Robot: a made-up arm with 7 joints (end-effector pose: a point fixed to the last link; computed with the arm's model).
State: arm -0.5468 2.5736 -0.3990 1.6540 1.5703 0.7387 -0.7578
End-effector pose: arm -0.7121 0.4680 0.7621 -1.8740 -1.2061 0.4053
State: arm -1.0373 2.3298 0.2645 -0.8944 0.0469 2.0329 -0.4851
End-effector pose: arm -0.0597 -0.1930 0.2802 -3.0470 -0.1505 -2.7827
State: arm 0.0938 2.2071 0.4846 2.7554 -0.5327 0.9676 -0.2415
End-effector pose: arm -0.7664 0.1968 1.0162 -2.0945 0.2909 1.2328
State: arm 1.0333 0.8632 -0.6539 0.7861 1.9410 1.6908 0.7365
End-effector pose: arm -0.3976 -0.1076 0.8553 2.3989 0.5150 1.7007
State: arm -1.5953 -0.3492 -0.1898 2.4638 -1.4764 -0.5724 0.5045
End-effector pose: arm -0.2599 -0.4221 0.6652 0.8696 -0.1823 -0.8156
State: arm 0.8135 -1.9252 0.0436 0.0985 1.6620 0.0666 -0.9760
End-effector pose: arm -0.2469 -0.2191 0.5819 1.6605 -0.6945 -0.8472
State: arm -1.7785 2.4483 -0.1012 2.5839 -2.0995 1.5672 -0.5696
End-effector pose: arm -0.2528 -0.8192 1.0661 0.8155 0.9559 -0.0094
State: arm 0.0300 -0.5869 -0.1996 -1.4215 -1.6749 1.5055 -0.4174
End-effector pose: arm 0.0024 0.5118 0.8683 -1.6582 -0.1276 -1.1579
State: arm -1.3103 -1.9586 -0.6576 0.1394 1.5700 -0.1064 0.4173
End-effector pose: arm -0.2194 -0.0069 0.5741 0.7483 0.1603 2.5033
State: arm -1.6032 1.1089 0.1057 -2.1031 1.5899 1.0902 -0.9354
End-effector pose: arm -0.5075 -0.7349 0.5425 1.6390 -0.1435 -0.5719
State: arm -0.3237 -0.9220 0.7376 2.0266 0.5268 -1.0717 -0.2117
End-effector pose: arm -0.2927 -0.1211 0.6403 0.0844 0.4206 -1.5404
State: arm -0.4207 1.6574 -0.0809 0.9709 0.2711 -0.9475 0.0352
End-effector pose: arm -0.4300 0.1220 0.8060 -2.3069 -1.0819 1.0562
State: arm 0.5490 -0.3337 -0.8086 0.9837 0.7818 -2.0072 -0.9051
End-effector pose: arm 0.0321 0.1608 0.6594 -0.9034 -0.9151 -1.9134
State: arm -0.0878 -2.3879 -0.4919 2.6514 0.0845 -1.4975 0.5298
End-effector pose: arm -0.4382 0.0807 0.5528 -2.7430 -0.3640 -2.4788
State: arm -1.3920 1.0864 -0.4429 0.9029 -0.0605 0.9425 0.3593
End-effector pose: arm -0.1676 -0.1741 1.1321 -1.1268 0.5972 1.4653
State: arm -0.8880 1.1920 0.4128 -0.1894 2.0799 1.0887 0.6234
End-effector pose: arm -0.2399 0.1833 0.5334 2.2307 -0.4839 -0.3114
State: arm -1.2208 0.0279 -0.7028 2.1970 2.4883 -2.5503 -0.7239
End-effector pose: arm -0.6278 -0.3921 0.4876 -2.9190 0.3116 0.3869
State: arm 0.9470 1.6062 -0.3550 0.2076 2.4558 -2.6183 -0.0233
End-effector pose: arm -0.4139 -0.0682 0.8551 2.9703 0.7812 0.3791
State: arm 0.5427 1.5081 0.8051 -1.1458 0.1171 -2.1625 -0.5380
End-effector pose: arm -0.4589 0.2143 0.8858 -0.8193 0.0823 0.4592
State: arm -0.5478 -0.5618 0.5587 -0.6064 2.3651 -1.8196 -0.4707
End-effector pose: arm -0.2765 0.0023 0.3574 -2.8575 -0.4707 2.9698
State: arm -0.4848 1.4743 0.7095 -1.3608 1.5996 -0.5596 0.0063
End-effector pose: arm -0.4798 -0.0584 0.7895 0.4722 0.9664 -1.9425
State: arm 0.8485 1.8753 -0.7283 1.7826 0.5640 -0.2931 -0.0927
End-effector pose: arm -0.0424 0.4632 0.7379 1.0752 -1.2466 2.2170
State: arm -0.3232 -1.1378 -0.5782 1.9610 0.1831 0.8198 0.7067
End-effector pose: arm -0.6156 -0.2666 0.6084 1.3703 1.0388 1.0133
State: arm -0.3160 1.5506 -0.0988 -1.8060 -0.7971 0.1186 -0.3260
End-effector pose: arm -0.0936 -0.0351 0.4534 1.8085 0.6728 2.1413
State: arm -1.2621 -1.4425 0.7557 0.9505 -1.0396 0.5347 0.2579
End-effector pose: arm -0.1622 0.0617 0.2287 2.4030 -0.5944 -0.2324
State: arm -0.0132 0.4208 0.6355 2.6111 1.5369 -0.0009 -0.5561
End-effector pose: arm -0.3942 -0.1481 1.0725 -0.2915 -0.1236 -1.3172
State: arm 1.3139 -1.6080 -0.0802 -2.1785 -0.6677 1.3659 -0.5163
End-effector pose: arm -0.2700 0.2345 1.2383 -0.3728 0.6905 -2.9670
